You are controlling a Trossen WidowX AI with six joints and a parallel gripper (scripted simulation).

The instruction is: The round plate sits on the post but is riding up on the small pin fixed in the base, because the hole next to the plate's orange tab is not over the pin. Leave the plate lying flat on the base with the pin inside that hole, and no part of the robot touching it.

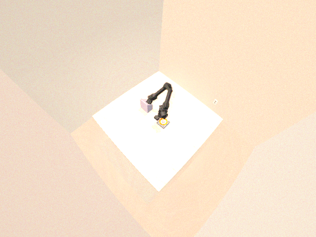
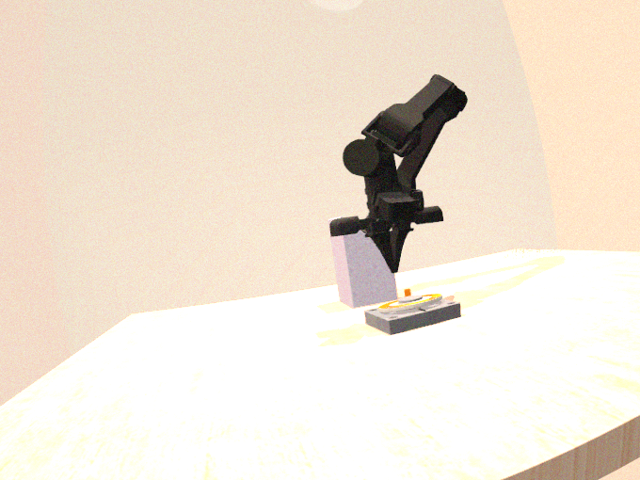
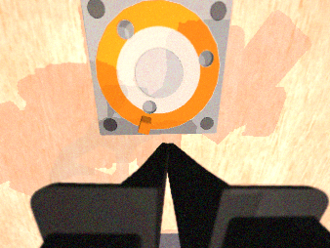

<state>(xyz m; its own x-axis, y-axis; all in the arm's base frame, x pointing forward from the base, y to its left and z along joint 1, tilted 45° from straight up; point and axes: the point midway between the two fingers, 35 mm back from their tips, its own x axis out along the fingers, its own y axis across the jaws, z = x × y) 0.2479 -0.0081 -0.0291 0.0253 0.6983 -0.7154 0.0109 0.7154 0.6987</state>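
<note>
My gripper tip is 40 mm above the round plate, 30 mm short of it and 10 mm to the right of it. Also, from my gripper tip: grey square base: 60 mm below, 50 mm ahead, 10 mm to the left.
</note>
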